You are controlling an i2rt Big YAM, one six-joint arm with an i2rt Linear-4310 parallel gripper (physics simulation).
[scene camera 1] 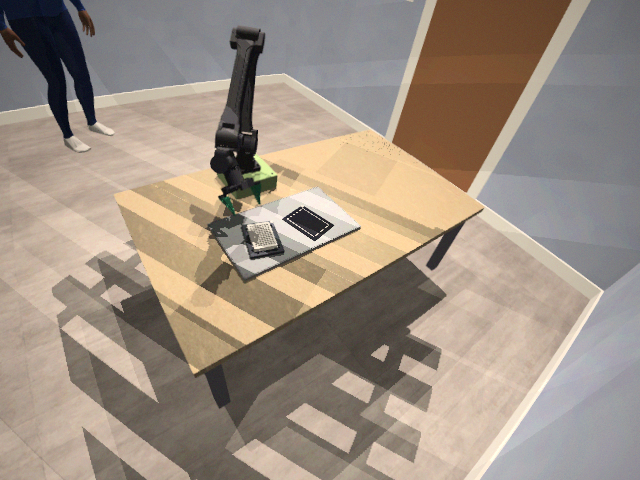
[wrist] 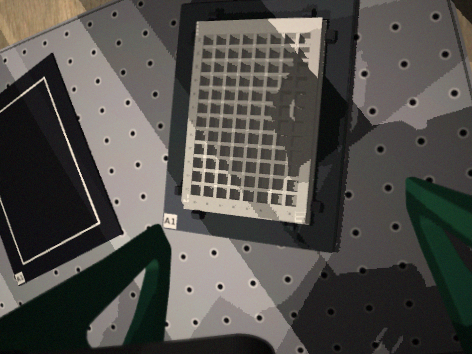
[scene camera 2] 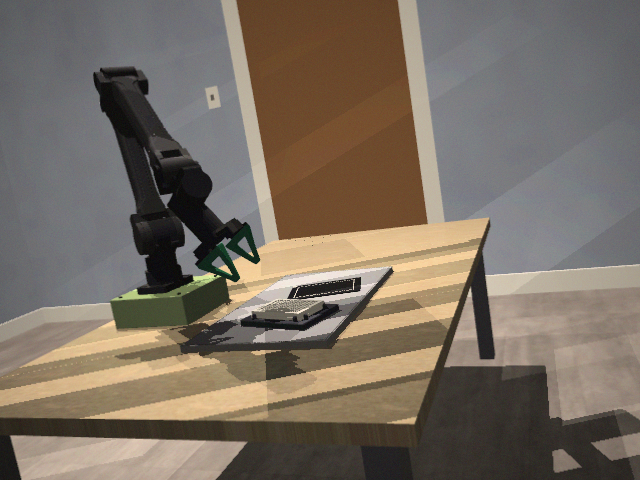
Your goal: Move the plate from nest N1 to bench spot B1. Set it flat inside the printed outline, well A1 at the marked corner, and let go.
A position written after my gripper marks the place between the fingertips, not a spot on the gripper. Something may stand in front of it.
My gripper [scene camera 2: 248, 271] is open, with nothing in its grasp. Also in view: a white well plate [scene camera 2: 280, 309]. Further things: a black pad with white printed outline [scene camera 2: 347, 285] and a dark grey block with pegs [scene camera 2: 328, 309].
My gripper also shows in scene camera 1 [scene camera 1: 247, 210] and in the wrist view [wrist: 280, 215]. The black pad with white printed outline shows as well in scene camera 1 [scene camera 1: 303, 219] and in the wrist view [wrist: 62, 210]. The dark grey block with pegs shows as well in the wrist view [wrist: 320, 235].
